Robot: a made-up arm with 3 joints.
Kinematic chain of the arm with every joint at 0, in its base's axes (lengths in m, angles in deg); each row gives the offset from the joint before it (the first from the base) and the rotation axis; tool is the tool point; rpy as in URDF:
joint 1: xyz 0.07 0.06 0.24 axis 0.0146 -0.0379 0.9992
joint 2: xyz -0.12 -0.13 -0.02 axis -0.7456 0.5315 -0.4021
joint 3: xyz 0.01 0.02 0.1 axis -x
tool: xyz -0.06 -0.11 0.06 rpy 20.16 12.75 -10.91
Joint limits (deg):
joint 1: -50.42..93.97
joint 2: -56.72..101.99
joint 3: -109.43..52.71
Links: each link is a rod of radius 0.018 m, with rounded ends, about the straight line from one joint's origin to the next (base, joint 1, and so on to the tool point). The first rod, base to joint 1, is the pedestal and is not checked.
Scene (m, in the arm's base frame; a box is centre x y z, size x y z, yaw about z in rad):
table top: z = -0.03
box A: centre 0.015 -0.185 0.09 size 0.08 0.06 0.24 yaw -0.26
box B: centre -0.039 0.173 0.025 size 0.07 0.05 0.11 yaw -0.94
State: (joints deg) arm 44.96 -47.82 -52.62
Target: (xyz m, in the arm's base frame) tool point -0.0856 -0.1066 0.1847
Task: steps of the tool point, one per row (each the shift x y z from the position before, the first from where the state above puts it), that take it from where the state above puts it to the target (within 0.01 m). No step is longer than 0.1 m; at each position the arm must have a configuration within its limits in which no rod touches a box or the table.
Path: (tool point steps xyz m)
1: -0.0494 -0.0397 0.0425
2: -0.0667 -0.0107 0.0554
3: -0.0664 0.0284 0.0596
4: -0.0458 0.0645 0.0532
5: -0.0028 -0.0216 -0.0338
6: -0.0009 -0.0111 -0.0376
7: 0.0006 0.0001 -0.0379
8: 0.0013 0.0108 -0.0352
9: 0.0013 0.0201 -0.0295
10: 0.0002 0.0272 -0.0214
11: -0.0017 0.0315 -0.0119

